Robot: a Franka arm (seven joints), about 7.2 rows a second.
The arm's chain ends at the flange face. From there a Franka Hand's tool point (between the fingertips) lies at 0.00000 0.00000 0.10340 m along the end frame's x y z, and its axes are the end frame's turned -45 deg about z.
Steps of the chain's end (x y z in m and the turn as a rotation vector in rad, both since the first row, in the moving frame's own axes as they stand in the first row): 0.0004, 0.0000, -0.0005, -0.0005, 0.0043, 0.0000; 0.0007, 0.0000, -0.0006, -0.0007, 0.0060, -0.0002; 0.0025, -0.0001, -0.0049, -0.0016, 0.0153, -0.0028; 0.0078, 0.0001, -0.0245, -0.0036, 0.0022, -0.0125; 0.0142, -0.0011, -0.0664, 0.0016, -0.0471, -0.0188; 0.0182, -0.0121, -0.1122, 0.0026, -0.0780, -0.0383
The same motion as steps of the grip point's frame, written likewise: 0.0006, 0.0006, -0.0005, -0.0034, 0.0027, 0.0000; 0.0009, 0.0010, -0.0006, -0.0047, 0.0037, -0.0002; 0.0028, 0.0029, -0.0049, -0.0120, 0.0097, -0.0028; 0.0053, 0.0060, -0.0245, -0.0041, -0.0010, -0.0125; 0.0075, 0.0057, -0.0665, 0.0344, -0.0322, -0.0188; 0.0158, -0.0015, -0.1125, 0.0570, -0.0533, -0.0383
